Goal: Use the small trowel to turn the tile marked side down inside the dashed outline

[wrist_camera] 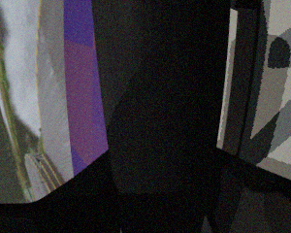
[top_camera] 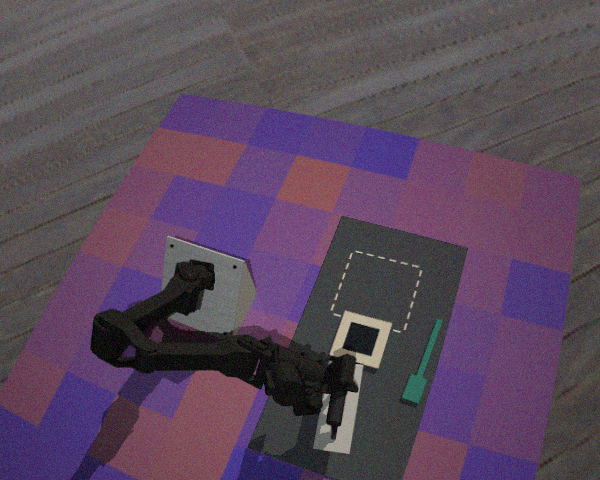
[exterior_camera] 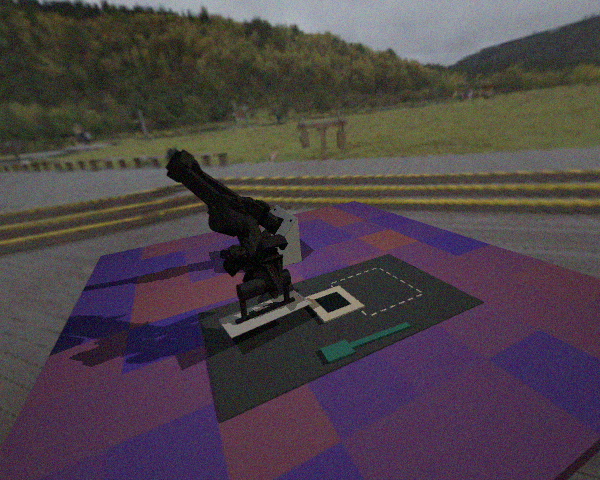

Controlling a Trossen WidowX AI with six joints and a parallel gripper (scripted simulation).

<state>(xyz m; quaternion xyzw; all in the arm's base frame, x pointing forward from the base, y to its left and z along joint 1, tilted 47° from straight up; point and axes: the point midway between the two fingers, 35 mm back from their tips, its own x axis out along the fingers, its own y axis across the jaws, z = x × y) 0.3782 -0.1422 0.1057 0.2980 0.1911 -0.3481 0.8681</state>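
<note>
My gripper tip is 13 cm short of the green trowel, 12 cm to the right of it and 10 cm above it. Also, from my gripper tip: dark mat: 15 cm to the left, 12 cm below, 1 cm behind; then tan square tile: 15 cm to the left, 9 cm below, 2 cm behind.
</note>
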